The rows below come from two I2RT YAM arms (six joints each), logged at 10 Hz.
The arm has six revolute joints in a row. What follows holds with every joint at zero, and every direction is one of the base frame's. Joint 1 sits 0.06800 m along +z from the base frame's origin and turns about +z. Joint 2 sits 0.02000 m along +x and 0.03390 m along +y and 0.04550 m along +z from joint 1 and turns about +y. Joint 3 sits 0.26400 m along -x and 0.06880 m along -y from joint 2 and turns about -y. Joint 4 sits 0.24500 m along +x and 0.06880 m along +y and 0.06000 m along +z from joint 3 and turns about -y. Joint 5 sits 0.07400 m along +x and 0.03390 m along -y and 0.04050 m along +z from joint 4 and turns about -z. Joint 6 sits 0.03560 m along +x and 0.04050 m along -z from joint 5 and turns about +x. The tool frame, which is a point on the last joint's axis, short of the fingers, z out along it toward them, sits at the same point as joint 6; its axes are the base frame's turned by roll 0.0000, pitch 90.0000 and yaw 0.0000 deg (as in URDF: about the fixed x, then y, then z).
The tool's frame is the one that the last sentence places.
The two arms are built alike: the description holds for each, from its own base.
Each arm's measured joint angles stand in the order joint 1, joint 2, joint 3, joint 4, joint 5, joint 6.
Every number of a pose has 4 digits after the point. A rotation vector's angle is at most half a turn.
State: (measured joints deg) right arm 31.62 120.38 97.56 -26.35 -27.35 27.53; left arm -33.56 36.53 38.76 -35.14 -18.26 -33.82
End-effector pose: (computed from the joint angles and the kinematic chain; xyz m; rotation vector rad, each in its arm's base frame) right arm 0.3931 0.2612 0.2216 -0.3237 2.5557 1.0142; left arm 0.1235 -0.0686 0.2816 -0.1906 2.1251 -0.3571
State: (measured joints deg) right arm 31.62 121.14 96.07 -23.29 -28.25 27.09; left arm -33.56 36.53 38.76 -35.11 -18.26 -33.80
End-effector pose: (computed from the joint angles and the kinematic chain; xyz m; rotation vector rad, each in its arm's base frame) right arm 0.3947 0.2628 0.2113 -0.3445 2.5378 1.0344; left arm 0.1236 -0.0686 0.2816 -0.1903 2.1246 -0.3572
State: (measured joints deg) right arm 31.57 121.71 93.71 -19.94 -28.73 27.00; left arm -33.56 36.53 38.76 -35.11 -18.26 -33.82
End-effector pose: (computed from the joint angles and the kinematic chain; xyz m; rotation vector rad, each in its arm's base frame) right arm 0.3947 0.2626 0.1979 -0.3514 2.5293 1.0456; left arm 0.1236 -0.0686 0.2816 -0.1907 2.1246 -0.3575
